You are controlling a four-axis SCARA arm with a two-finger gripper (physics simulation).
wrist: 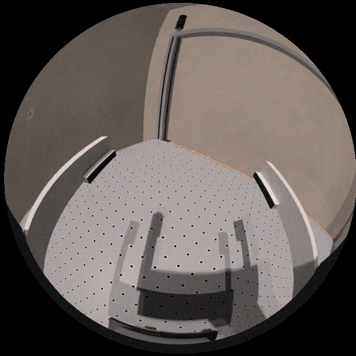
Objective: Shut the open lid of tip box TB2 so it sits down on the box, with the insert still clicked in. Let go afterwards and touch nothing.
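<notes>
My gripper (pixel 188 152) is open in the wrist view, its two fingers wide apart at the left and right, with no object between the pads. The perforated grey table top shows between and below them. Tip box TB2, its lid and its yellow insert cannot be made out in this view, so whether the lid is open or shut, and how the insert sits, cannot be told. A thin dark edge with a grey strip shows at the very bottom of the view; what it belongs to is unclear.
The perforated table top (pixel 172 197) carries dark shadows of the gripper and arm in its lower middle. A grey upright post (pixel 170 90) with a dark lamp-like piece (pixel 181 22) on top stands beyond the far corner. A curved-looking grey rail (pixel 235 36) runs right from the post.
</notes>
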